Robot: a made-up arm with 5 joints.
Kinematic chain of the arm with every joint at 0, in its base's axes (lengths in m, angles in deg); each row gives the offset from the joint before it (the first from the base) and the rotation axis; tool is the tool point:
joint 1: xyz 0 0 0.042 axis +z
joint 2: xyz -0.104 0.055 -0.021 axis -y
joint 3: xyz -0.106 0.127 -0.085 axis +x
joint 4: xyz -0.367 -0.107 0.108 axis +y
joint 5: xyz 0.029 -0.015 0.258 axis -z
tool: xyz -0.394 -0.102 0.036
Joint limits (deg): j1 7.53..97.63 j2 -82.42..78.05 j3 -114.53..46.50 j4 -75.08..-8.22 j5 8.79..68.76
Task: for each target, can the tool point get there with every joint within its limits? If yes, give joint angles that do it. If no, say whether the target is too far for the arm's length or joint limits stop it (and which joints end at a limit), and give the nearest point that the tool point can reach.
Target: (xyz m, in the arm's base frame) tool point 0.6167 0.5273 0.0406
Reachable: no: joint limits stop it (at a limit: joint 1, joint 2, joint 4, joint 5) | nearest point 0.0781 0.3169 0.7787 | short by 0.938 m
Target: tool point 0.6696 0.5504 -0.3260
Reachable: no: joint limits stop it (at a limit: joint 1, joint 2, joint 3, joint 4, joint 5) | nearest point 0.1071 0.4492 -0.7736 | short by 0.726 m
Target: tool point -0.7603 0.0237 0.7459
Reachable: yes | joints 15.41 -43.56 -54.09 -33.92 14.57
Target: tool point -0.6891 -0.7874 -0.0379
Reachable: yes | joints 65.66 -6.48 -57.81 -51.43 52.39
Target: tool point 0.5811 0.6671 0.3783
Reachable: no: joint limits stop it (at a limit: joint 1, joint 2, joint 4, joint 5) | nearest point 0.0519 0.3664 0.7761 | short by 0.727 m
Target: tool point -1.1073 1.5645 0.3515
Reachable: no: too far | nearest point -0.8476 0.4990 0.3021 | short by 1.098 m
